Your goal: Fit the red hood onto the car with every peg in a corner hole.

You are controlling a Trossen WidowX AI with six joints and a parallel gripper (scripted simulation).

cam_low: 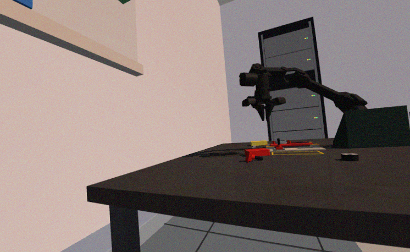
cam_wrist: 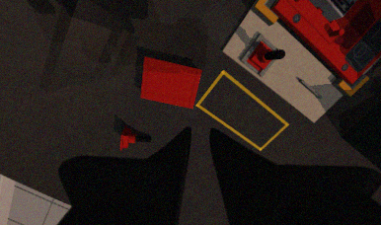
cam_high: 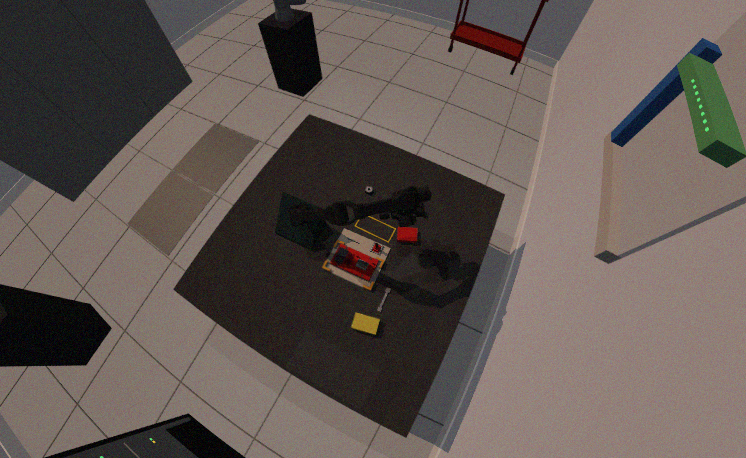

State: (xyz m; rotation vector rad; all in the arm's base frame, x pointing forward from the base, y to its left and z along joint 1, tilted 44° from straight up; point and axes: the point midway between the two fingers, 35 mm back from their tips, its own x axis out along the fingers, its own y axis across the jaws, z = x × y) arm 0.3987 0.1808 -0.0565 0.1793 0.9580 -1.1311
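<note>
Now: gripper tip 5 cm short of the red hood, 1 cm to the right of it and 13 cm above it. Also, from my gripper tip: yellow block: 8 cm ahead, 46 cm to the right, 14 cm below; then black ring: 24 cm behind, 14 cm to the left, 14 cm below; then grey wrench: 10 cm ahead, 32 cm to the right, 15 cm below.
</note>
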